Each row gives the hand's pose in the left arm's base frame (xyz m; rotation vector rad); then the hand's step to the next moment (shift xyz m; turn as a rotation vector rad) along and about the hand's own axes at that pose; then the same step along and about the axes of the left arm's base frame.
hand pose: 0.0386 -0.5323 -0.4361 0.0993 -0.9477 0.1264
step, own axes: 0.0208 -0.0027 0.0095 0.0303 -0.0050 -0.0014
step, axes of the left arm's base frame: 0.0048 -0.0027 0.0224 0.0194 -0.0028 0.0237
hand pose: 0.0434 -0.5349 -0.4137 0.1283 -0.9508 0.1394
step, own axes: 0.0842 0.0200 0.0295 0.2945 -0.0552 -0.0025
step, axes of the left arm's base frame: 0.0212 0.0199 0.0867 0.1805 -0.0355 0.2365
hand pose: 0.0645 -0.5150 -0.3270 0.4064 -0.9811 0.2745
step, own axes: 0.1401 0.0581 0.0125 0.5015 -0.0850 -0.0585
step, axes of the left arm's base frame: 0.0417 0.0521 0.1368 0.3442 -0.0280 0.3780
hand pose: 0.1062 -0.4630 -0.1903 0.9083 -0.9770 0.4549
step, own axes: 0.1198 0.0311 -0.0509 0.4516 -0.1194 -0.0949
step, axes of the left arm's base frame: 0.0654 0.0527 0.1042 0.3611 -0.0146 0.3107
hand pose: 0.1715 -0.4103 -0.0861 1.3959 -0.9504 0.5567
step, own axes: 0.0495 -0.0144 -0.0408 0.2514 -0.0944 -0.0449
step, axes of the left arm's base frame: 0.0475 0.0277 0.0360 0.2219 -0.0197 0.1565
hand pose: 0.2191 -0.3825 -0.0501 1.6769 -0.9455 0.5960
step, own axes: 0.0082 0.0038 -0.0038 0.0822 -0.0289 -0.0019
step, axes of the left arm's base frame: 0.0017 0.0008 0.0096 0.0700 -0.0188 0.0483
